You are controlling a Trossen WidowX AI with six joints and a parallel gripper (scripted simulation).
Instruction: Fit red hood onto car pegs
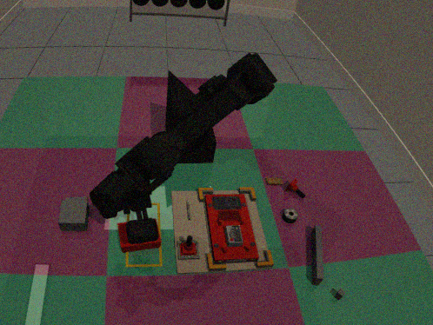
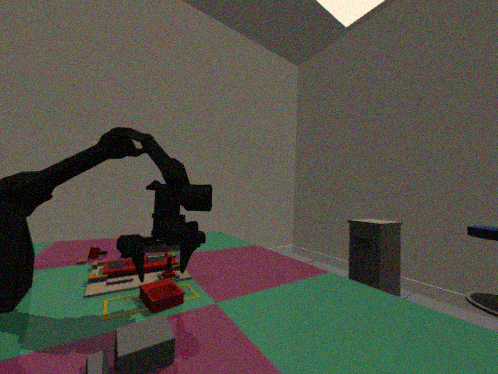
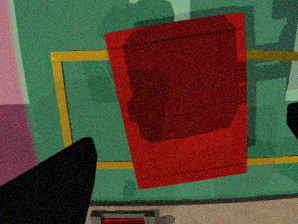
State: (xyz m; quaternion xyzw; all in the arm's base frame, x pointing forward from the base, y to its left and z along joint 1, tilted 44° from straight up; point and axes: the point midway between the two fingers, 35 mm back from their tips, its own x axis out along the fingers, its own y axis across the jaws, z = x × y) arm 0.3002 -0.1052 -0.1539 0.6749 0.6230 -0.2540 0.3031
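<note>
The red hood is 40 mm below my gripper tip. From my gripper tip the other things lie so: wheel (410 mm to the left, 40 mm below); grey engine block (50 mm ahead, 230 mm to the left, 30 mm below); tan jig (10 mm ahead, 220 mm to the left, 40 mm below).
</note>
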